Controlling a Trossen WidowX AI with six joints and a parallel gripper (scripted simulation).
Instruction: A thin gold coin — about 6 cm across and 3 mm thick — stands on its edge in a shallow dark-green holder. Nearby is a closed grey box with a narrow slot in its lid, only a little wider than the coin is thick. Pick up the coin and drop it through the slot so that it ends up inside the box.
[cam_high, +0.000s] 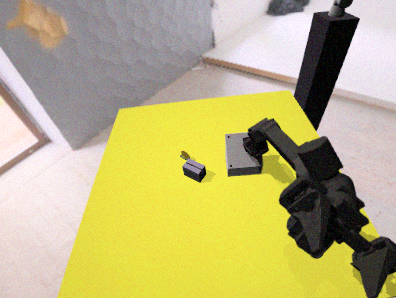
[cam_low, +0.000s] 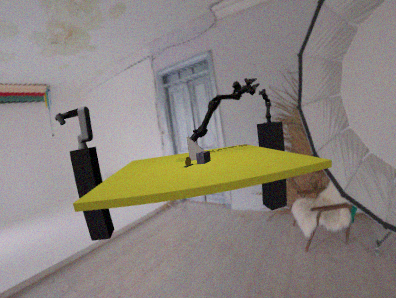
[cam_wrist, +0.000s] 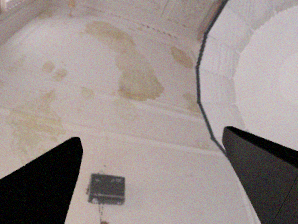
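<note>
The gold coin lies 75 cm to the right of my gripper tip, 58 cm below it and 22 cm ahead of it.
</note>
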